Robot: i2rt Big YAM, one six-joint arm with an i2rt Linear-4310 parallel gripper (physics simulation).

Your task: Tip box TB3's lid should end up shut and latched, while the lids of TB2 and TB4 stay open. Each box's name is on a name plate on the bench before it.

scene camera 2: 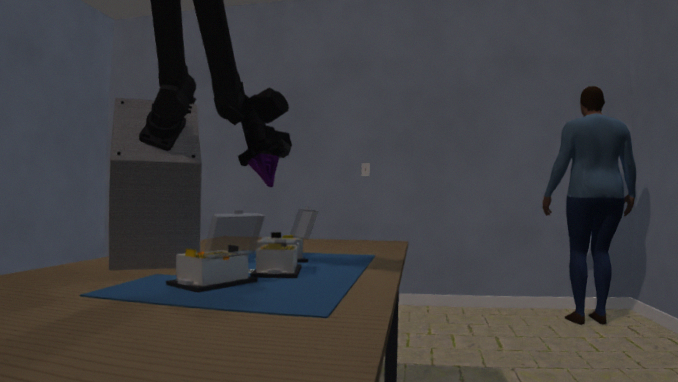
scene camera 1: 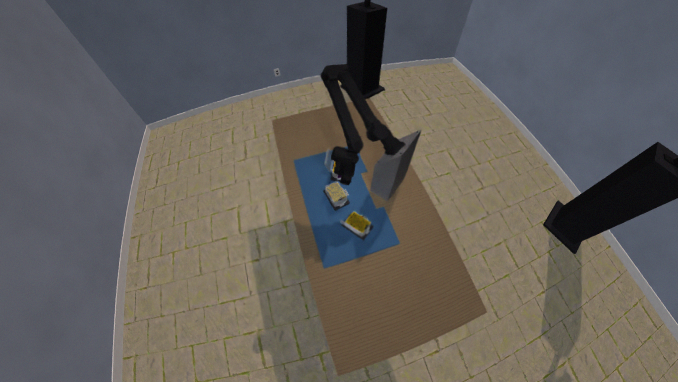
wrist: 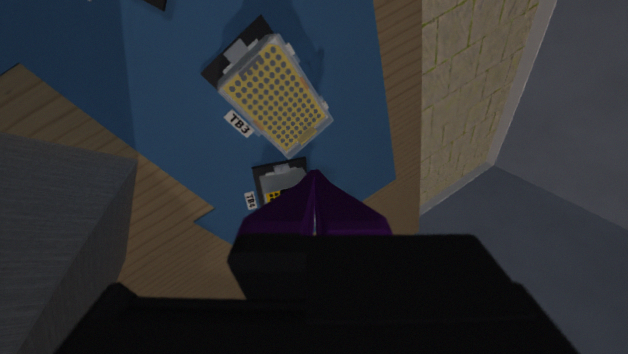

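Seen in the pictures: gripper, fingertip midpoint: [scene camera 2: 270, 186] [scene camera 1: 338, 177] [wrist: 314, 177]; arm's base, link origin: [scene camera 2: 162, 131] [scene camera 1: 395, 149].
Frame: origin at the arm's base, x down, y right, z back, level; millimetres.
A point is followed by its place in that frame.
Observation:
Tip box TB3 [scene camera 1: 336, 194] {y 108, x 272, z -316 mm} [scene camera 2: 276, 260] {y 190, x 313, z -296 mm} [wrist: 276, 97] {y 114, x 272, z -305 mm} stands in the middle of the row. Its clear lid lies down over the yellow rack; whether it is latched I cannot tell. Its name plate [wrist: 239, 123] {y 117, x 347, z -237 mm} is readable in the wrist view. Tip box TB4 [scene camera 2: 301, 250] {y -51, x 318, z -378 mm} [wrist: 273, 196] is partly hidden by my fingers in the wrist view; its lid [scene camera 1: 328, 160] [scene camera 2: 305, 224] stands up. The third box, TB2 by elimination [scene camera 1: 357, 224] [scene camera 2: 212, 269], has its lid [scene camera 2: 236, 232] {y 329, x 239, z -212 mm} raised. My gripper [scene camera 2: 270, 185] {y 128, x 144, z -283 mm} [wrist: 314, 177] {y 128, x 144, z -283 mm} is shut and empty, above the boxes and touching none.
The boxes stand on a blue mat [scene camera 1: 345, 252] {y -179, x 349, z -479 mm} [scene camera 2: 295, 300] {y 436, x 349, z -317 mm} [wrist: 357, 145] {y 338, x 349, z -341 mm} on the wooden bench [scene camera 1: 400, 285] {y -512, x 352, z -368 mm} [scene camera 2: 150, 340] {y 640, x 352, z -117 mm}. A tall grey panelled block [scene camera 1: 392, 172] {y -71, x 60, z -81 mm} [scene camera 2: 155, 215] {y 64, x 219, z 0 mm} [wrist: 60, 200] {y 3, x 253, z -100 mm} stands beside the mat. A person [scene camera 2: 595, 160] stands on the floor beyond the bench.

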